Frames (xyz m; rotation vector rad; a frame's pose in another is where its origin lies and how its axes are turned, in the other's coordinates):
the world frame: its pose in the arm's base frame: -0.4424 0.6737 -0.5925 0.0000 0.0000 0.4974
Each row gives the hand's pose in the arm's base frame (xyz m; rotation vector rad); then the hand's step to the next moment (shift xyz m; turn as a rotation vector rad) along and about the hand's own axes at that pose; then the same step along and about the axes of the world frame.
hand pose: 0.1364 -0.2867 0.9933 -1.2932 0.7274 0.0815
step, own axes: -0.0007 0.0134 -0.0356 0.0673 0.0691 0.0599
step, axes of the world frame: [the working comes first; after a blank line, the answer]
step, axes of the arm's base frame: -0.0223 -0.0274 -0.0140 0.0482 0.0519 -0.0887

-0.0327 -0.0135 -0.0140 0.0671 0.0226 -0.0887
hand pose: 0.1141 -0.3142 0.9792 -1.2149 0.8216 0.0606
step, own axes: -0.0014 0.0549 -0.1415 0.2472 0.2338 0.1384
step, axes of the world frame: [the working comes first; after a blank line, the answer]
step, axes of the arm's base frame: -0.1005 -0.0978 -0.0580 0.1434 0.1140 -0.3184

-0.1350 -0.0380 -0.0580 0.1804 0.0317 -0.3184
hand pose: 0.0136 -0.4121 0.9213 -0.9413 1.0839 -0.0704
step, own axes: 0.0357 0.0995 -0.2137 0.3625 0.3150 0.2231
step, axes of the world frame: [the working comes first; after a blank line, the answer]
step, axes of the arm's base frame: -0.1854 -0.0866 -0.1223 0.2364 0.1621 -0.4452

-0.2043 0.0124 -0.1223 0.2851 0.0296 -0.4452
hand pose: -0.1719 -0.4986 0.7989 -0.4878 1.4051 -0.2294
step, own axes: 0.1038 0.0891 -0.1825 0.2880 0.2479 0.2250
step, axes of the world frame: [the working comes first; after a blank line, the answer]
step, axes of the arm's base frame: -0.1731 -0.0015 -0.1485 0.2348 0.1358 -0.3485

-0.1528 0.0813 -0.1485 0.2712 0.0073 -0.3485
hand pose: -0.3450 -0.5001 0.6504 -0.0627 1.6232 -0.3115
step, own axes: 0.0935 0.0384 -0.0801 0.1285 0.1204 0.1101
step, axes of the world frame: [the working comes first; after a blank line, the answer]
step, axes of the arm's base frame: -0.0809 0.0286 -0.0963 0.1158 0.0684 -0.1582

-0.0575 0.0637 -0.0963 0.1344 0.0049 -0.1582
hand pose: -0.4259 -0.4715 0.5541 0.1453 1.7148 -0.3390
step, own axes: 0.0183 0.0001 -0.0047 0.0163 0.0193 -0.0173
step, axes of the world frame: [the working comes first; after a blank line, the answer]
step, axes of the arm's base frame: -0.0076 -0.0002 -0.0173 -0.0136 0.0220 -0.0163

-0.0068 0.0034 -0.0173 -0.0015 0.0259 -0.0163
